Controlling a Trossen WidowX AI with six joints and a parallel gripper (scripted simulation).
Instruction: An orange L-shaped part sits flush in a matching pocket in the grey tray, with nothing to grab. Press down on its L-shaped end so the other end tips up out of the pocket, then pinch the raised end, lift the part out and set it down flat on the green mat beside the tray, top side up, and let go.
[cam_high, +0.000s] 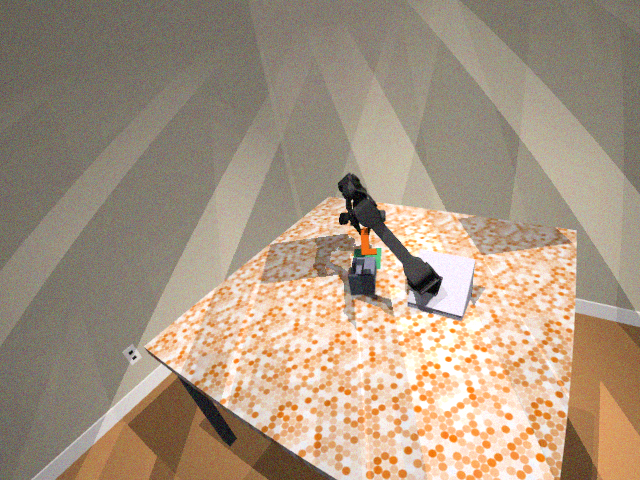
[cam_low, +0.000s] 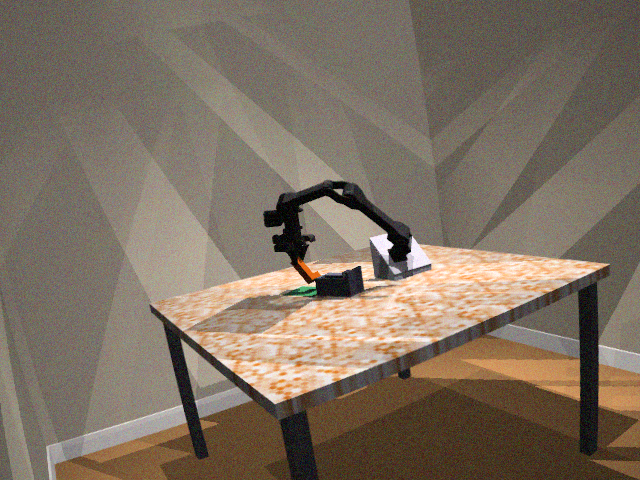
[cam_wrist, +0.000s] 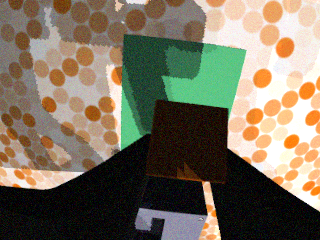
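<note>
My gripper tip is 10 mm past the green mat, 20 mm to the right of it and 120 mm above it. From my gripper tip the other things lie so: orange L-shaped part (30 mm behind, 20 mm to the left, 30 mm below).
</note>
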